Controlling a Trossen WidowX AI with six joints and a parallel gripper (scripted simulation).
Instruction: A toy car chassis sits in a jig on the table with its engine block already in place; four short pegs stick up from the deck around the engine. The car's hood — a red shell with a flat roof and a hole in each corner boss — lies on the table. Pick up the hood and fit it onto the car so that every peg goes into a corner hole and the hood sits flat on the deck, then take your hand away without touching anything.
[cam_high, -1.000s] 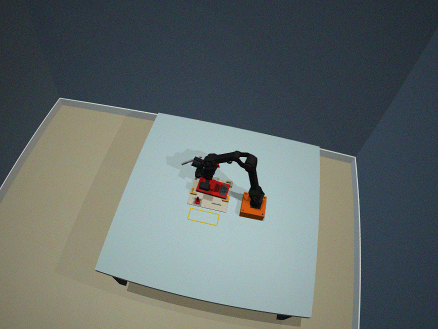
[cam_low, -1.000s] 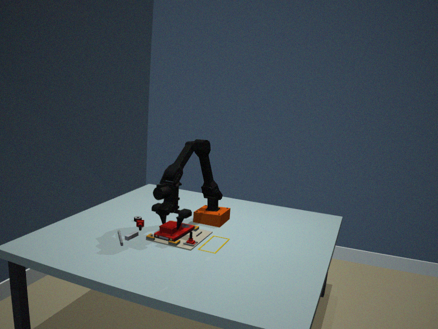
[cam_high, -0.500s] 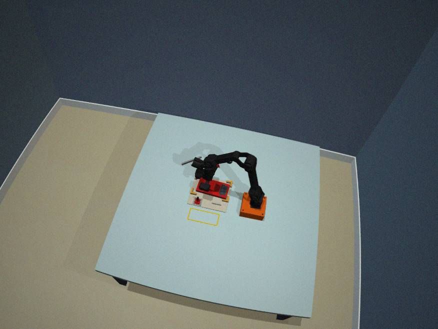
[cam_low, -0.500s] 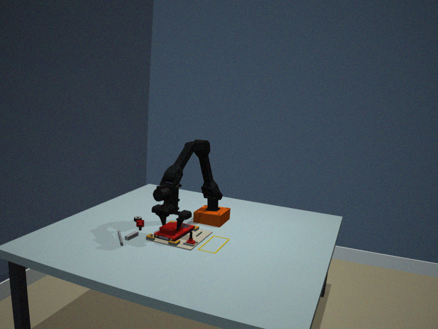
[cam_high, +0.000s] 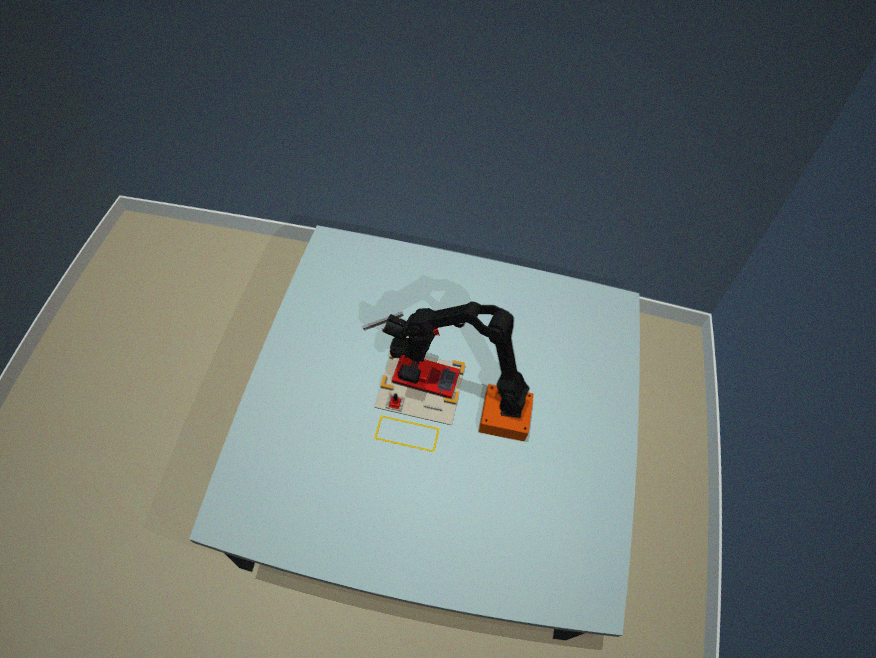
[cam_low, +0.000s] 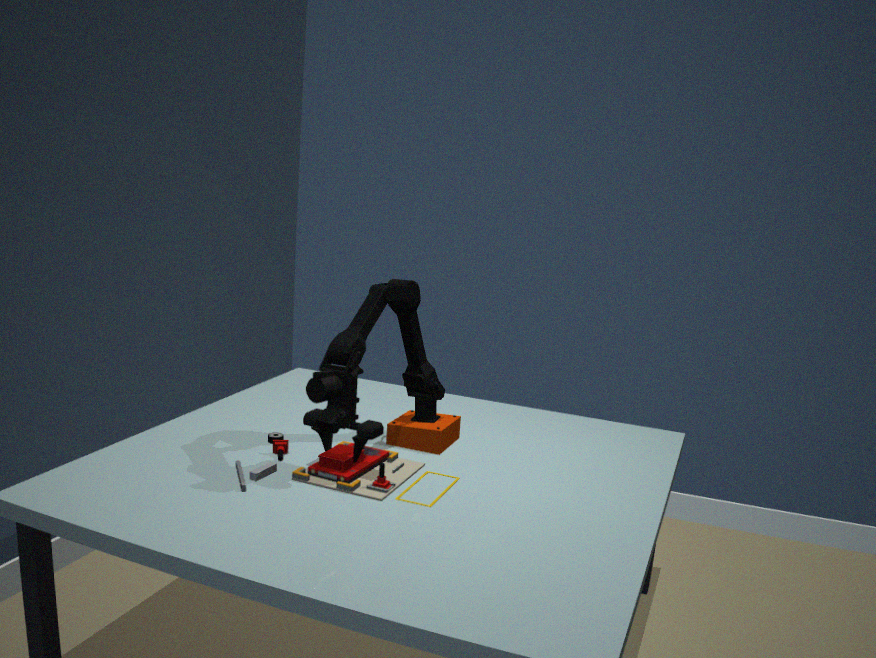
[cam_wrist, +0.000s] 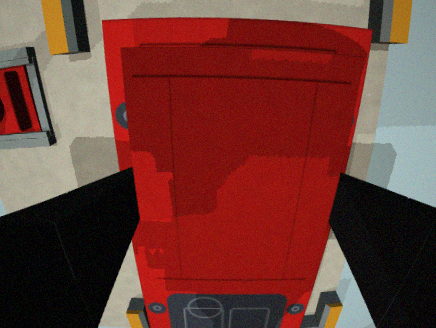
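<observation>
The red hood lies right at my gripper tip. From my gripper tip the other things lie so: grey engine block (10 mm below); thin rod (190 mm to the right, 130 mm ahead, 30 mm below); beige jig plate (30 mm below, 20 mm to the left, 20 mm behind).
</observation>
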